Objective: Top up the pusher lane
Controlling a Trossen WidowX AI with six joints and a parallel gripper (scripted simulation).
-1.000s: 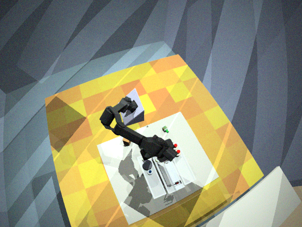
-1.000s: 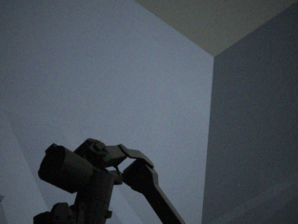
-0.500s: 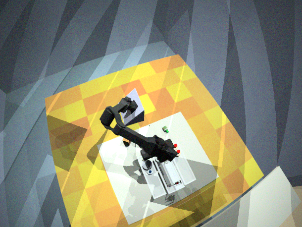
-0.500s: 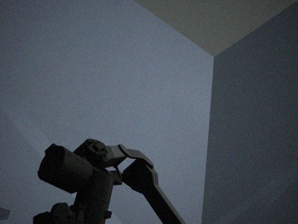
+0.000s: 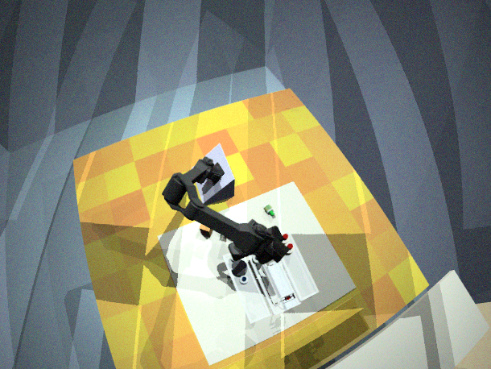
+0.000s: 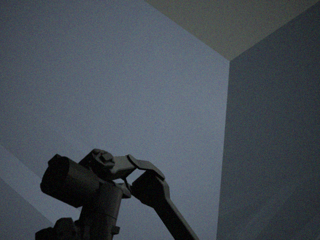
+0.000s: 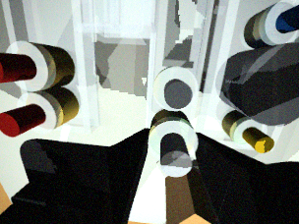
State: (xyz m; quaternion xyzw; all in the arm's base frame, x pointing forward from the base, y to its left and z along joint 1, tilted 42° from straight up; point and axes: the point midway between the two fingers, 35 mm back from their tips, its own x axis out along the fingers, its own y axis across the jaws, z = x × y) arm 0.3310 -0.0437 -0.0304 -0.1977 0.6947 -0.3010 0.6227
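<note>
Right now my gripper tip is 8 cm to the left of the large grey cylinder, 4 cm short of it and 3 cm above it. Round my gripper tip: red mark: 22 cm ahead, 2 cm above, 1 cm to the left; lane rack: 14 cm ahead, 4 cm below, 1 cm to the left.
</note>
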